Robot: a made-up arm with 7 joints. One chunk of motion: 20 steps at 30 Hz.
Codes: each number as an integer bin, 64 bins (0 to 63) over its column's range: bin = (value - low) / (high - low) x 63, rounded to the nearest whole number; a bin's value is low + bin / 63 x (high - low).
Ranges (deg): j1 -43..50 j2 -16..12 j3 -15..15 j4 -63..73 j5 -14..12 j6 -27..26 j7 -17..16
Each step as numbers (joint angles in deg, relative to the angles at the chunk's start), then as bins.
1 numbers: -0.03 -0.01 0.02 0.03 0.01 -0.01 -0.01
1 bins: 29 36 32 29 34 32 32
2 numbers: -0.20 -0.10 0.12 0.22 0.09 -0.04 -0.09
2 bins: 29 36 32 29 34 32 32
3 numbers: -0.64 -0.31 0.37 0.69 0.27 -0.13 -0.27
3 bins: 29 35 32 30 35 32 32
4 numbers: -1.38 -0.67 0.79 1.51 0.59 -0.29 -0.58
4 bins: 28 34 33 30 35 32 31
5 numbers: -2.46 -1.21 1.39 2.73 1.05 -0.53 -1.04
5 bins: 27 33 34 30 36 31 30
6 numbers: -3.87 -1.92 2.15 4.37 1.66 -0.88 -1.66
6 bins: 27 32 36 31 38 31 29
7 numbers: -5.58 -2.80 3.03 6.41 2.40 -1.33 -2.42
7 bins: 25 30 38 32 40 31 28
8 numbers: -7.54 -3.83 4.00 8.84 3.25 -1.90 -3.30
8 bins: 24 27 40 33 42 30 26
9 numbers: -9.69 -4.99 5.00 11.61 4.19 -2.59 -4.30
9 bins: 23 25 42 35 44 29 24
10 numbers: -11.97 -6.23 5.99 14.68 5.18 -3.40 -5.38
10 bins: 21 22 44 36 46 28 22
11 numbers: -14.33 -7.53 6.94 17.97 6.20 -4.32 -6.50
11 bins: 19 19 46 38 49 27 20
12 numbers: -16.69 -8.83 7.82 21.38 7.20 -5.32 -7.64
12 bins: 18 16 48 39 51 26 18
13 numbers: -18.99 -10.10 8.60 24.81 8.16 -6.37 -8.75
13 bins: 16 13 50 41 54 25 16
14 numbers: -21.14 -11.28 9.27 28.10 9.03 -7.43 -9.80
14 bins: 15 11 51 42 56 23 14
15 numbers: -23.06 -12.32 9.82 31.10 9.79 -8.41 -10.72
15 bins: 14 8 52 44 58 22 12
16 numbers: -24.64 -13.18 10.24 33.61 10.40 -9.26 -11.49
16 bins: 12 6 53 45 59 21 11
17 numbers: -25.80 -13.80 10.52 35.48 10.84 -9.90 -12.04
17 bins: 12 5 54 46 60 20 9
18 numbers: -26.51 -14.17 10.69 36.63 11.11 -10.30 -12.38
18 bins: 11 4 54 46 61 20 9
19 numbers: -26.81 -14.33 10.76 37.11 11.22 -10.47 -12.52
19 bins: 11 4 54 46 61 20 9
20 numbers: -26.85 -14.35 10.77 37.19 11.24 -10.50 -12.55
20 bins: 11 4 54 46 61 20 8
